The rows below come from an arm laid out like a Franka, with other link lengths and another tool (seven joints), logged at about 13 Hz.
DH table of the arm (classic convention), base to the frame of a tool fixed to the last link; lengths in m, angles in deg. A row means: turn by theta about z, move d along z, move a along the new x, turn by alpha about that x. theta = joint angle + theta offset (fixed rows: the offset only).
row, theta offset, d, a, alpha
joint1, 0, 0.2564, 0, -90
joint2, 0, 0, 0, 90
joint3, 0, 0.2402, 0.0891, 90
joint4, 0, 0, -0.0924, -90
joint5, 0, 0.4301, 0, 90
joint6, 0, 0, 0.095, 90
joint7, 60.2, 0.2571, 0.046, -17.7
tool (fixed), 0, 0.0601, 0, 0
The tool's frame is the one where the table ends.
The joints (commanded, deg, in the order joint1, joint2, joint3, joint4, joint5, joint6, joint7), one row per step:
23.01, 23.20, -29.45, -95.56, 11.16, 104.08, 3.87
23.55, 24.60, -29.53, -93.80, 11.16, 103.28, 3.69
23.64, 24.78, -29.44, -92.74, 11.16, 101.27, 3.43
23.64, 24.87, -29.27, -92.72, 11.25, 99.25, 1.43
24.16, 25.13, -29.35, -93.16, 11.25, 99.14, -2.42
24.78, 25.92, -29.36, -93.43, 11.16, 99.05, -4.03
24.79, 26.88, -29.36, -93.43, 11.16, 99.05, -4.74
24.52, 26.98, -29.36, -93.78, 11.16, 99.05, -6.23
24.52, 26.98, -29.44, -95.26, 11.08, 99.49, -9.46
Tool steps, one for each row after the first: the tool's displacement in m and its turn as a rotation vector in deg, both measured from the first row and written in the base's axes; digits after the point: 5 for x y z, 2 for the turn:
0.00455, 0.00514, 0.00031, -0.55, 0.34, 0.97
0.00094, 0.00969, 0.00552, -0.29, 1.47, 1.56
-0.00895, 0.01348, 0.00318, 0.58, 3.52, 3.58
-0.01008, 0.01727, -0.00324, 1.41, 4.25, 7.67
-0.01374, 0.02166, -0.01277, 1.46, 5.35, 9.80
-0.01706, 0.02001, -0.02165, 1.31, 6.25, 10.46
-0.01938, 0.01665, -0.02548, 1.73, 6.67, 11.55
-0.02622, 0.01343, -0.03663, 2.60, 7.65, 14.31

